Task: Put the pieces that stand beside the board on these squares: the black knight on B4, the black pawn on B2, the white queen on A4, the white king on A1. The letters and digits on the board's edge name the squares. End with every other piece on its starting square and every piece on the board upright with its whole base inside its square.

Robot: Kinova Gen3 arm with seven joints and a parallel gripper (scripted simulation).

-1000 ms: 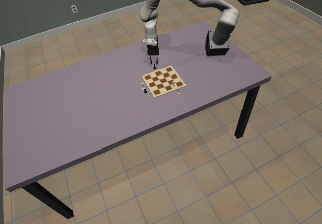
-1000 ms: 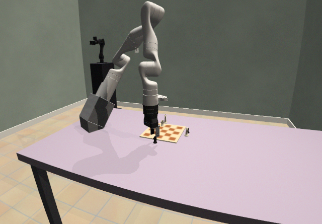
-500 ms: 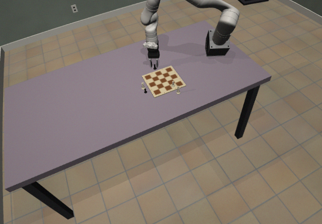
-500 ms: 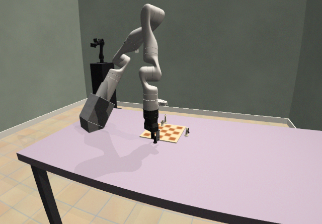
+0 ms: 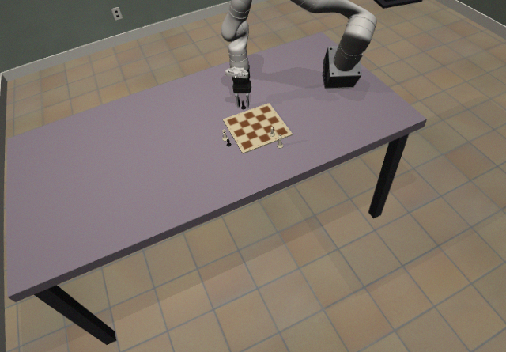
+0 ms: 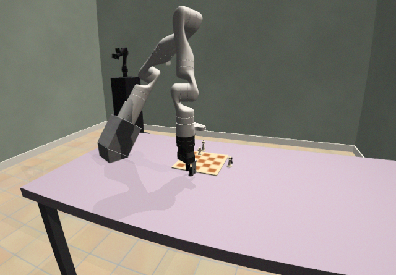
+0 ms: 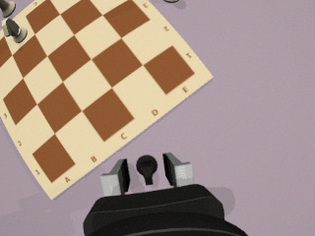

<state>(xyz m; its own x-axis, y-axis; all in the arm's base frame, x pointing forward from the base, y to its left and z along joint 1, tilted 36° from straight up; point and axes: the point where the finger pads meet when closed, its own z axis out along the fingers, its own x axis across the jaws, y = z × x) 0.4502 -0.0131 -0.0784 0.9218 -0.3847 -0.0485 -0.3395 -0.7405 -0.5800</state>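
Right now the black knight is 20 mm below my hand. Round my hand: black pawn (200 mm to the left, 110 mm ahead, 20 mm below); then chessboard (140 mm to the left, 30 mm below, 20 mm behind).
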